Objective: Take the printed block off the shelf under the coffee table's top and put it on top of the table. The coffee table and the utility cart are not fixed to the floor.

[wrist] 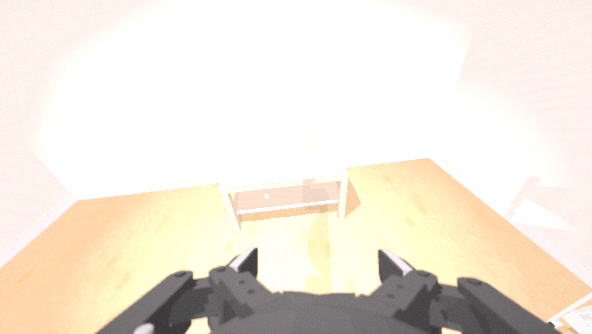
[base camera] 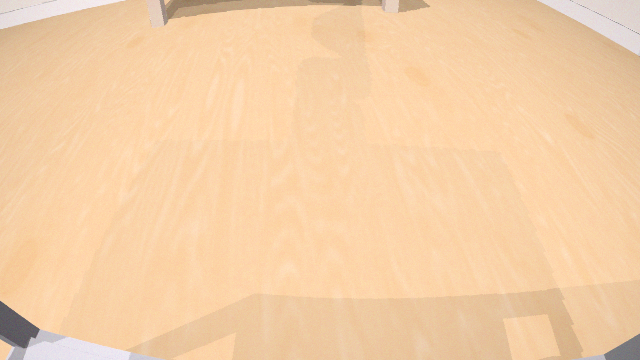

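Looking through the wrist view, I find my gripper (wrist: 316, 262). A coffee table (wrist: 301, 174) is there for me to see as well.
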